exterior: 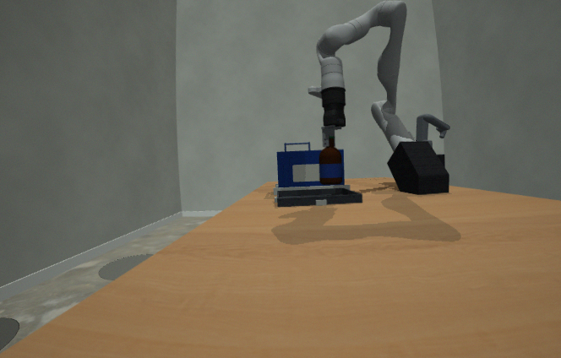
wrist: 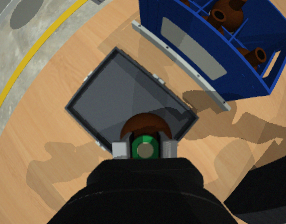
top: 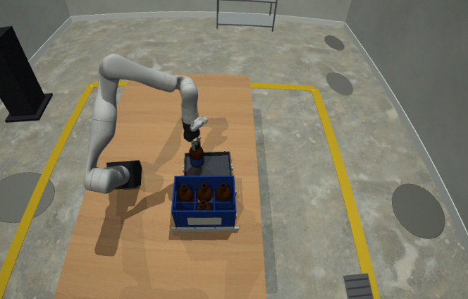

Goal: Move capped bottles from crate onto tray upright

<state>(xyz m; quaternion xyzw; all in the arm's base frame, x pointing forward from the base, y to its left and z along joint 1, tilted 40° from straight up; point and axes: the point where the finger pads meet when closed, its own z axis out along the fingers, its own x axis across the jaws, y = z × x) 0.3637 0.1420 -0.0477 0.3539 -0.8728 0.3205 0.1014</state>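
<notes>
Right now my hand is 6 cm above the brown bottle. From my hand the other things lie so: crate (26 cm to the right, 11 cm below, 3 cm ahead); then dark grey tray (18 cm below, 5 cm ahead).
</notes>
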